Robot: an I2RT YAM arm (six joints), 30 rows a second.
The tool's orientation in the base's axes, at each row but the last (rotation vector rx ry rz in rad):
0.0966 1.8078 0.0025
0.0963 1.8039 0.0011
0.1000 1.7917 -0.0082
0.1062 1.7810 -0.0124
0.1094 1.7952 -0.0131
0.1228 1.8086 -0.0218
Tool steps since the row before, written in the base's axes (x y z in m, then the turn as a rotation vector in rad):
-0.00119 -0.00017 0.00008 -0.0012 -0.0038 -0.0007
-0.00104 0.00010 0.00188 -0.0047 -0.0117 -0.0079
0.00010 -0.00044 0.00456 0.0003 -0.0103 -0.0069
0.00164 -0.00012 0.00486 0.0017 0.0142 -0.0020
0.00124 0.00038 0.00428 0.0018 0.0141 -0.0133
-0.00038 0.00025 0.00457 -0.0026 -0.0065 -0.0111
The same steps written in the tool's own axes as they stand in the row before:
0.00019 -0.00024 -0.00116 0.0007 -0.0039 -0.0008
-0.00158 0.00013 -0.00145 0.0080 -0.0124 -0.0021
-0.00449 -0.00021 -0.00089 0.0060 -0.0106 0.0024
-0.00509 0.00025 0.00058 0.0025 0.0142 0.0011
-0.00441 0.00069 0.00021 0.0135 0.0135 0.0038
-0.00432 0.00044 -0.00148 0.0109 -0.0073 0.0007

